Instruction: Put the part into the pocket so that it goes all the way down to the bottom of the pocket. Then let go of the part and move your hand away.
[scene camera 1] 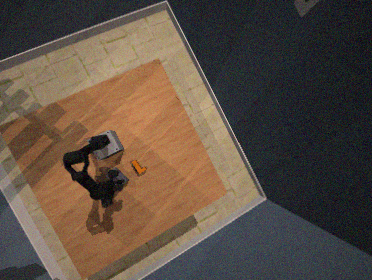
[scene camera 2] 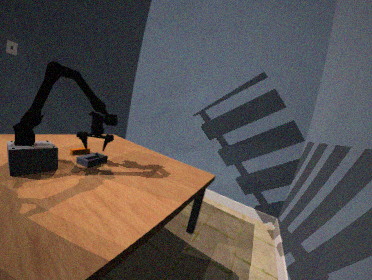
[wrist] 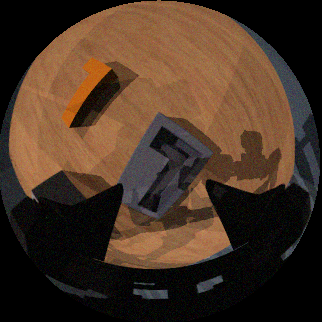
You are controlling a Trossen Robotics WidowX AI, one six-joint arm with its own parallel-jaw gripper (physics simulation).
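Pixels of known places: gripper, between the fingertips: [scene camera 1: 115, 180] [scene camera 2: 94, 150] [wrist: 165, 186]; arm's base, origin of its link: [scene camera 1: 104, 140] [scene camera 2: 24, 143].
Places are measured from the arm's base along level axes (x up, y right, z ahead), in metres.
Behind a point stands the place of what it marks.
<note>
The part, an orange L-shaped piece [scene camera 1: 138, 167] {x -0.075, y -0.113, z 0.283 m} [scene camera 2: 80, 151] {x -0.087, y -0.090, z 0.271 m} [wrist: 89, 91] {x -0.075, y -0.095, z 0.288 m}, lies flat on the table, apart from the block. The grey block with the L-shaped pocket [scene camera 1: 119, 178] {x -0.068, y 0.046, z 0.297 m} [scene camera 2: 92, 160] {x -0.073, y 0.117, z 0.267 m} [wrist: 145, 172] {x -0.069, y 0.049, z 0.280 m} stands on the table beside it; the pocket faces up and holds no part, with dark shadow inside. My gripper [scene camera 2: 95, 149] {x -0.036, y 0.063, z 0.298 m} [wrist: 165, 186] {x -0.036, y 0.063, z 0.298 m} is open and empty, fingers pointing down above the block. In scene camera 1 the arm covers part of the block, and the fingertips cannot be made out.
The arm's grey base box [scene camera 1: 114, 144] {x -0.004, y -0.049, z 0.055 m} [scene camera 2: 33, 159] {x -0.043, y 0.100, z 0.025 m} [wrist: 59, 189] {x -0.064, y -0.031, z 0.108 m} stands on the wooden table [scene camera 1: 175, 145] {x -0.105, y -0.449, z 0.251 m} [scene camera 2: 145, 200] {x -0.104, y 0.521, z 0.310 m} near the part and the block. The table's edge and a dark leg [scene camera 2: 196, 210] show in scene camera 2. Arm shadows fall across the table.
</note>
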